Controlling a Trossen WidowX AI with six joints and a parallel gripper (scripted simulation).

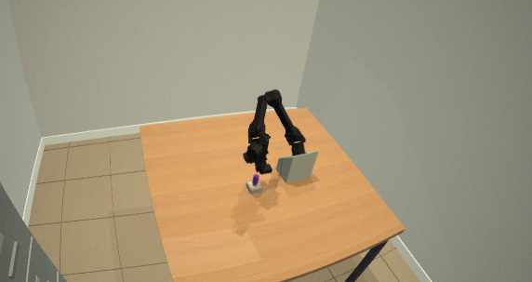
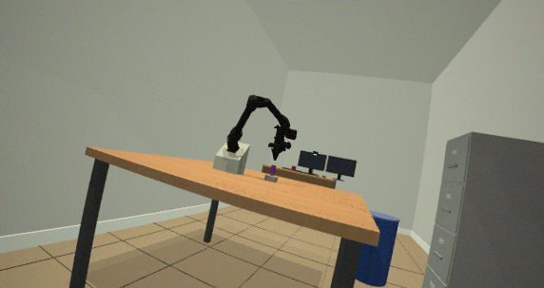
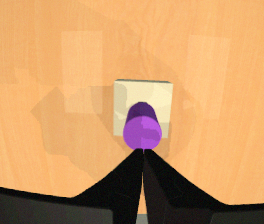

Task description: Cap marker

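The purple cap is 60 mm below my gripper tip. Round my gripper tip: holder block 120 mm below.
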